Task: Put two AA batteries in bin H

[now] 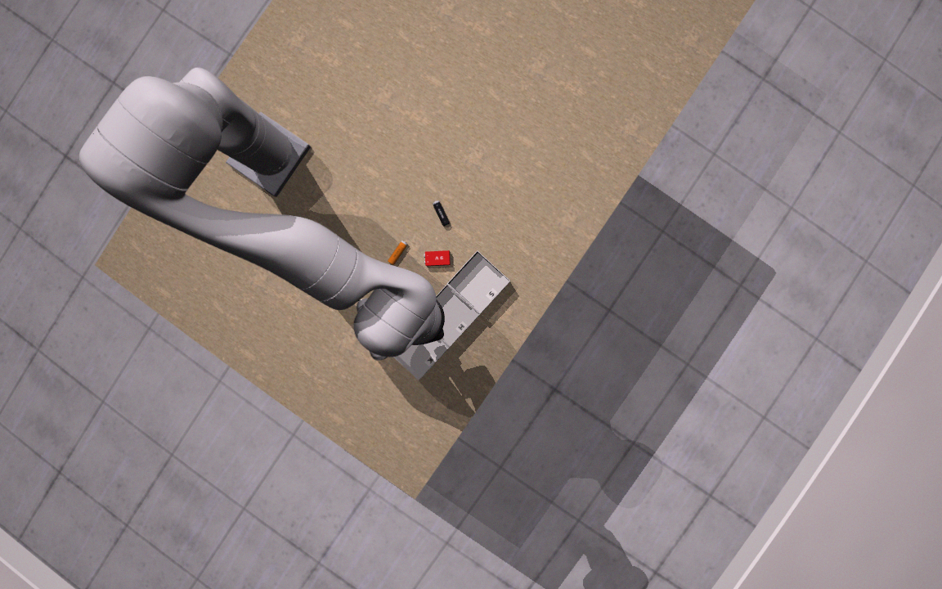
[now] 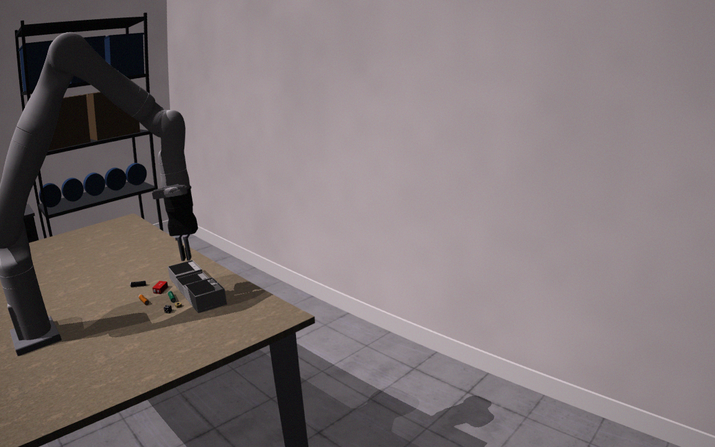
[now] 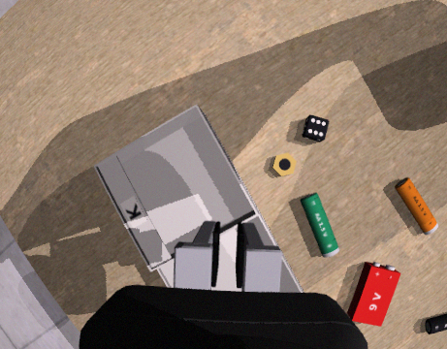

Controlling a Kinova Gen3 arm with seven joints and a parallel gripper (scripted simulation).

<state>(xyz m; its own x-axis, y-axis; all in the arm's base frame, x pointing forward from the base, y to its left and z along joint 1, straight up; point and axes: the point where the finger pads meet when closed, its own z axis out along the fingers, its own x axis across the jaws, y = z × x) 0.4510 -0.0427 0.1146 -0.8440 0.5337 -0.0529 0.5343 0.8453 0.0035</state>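
Right now the bin row is 30 mm ahead of my hand, 40 mm to the left of it and 110 mm below it. Also, from my hand: black die (80 mm behind, 30 mm to the right, 130 mm below); then green AA battery (50 mm behind, 40 mm to the left, 130 mm below); then yellow nut (50 mm behind, 20 mm to the right, 130 mm below).
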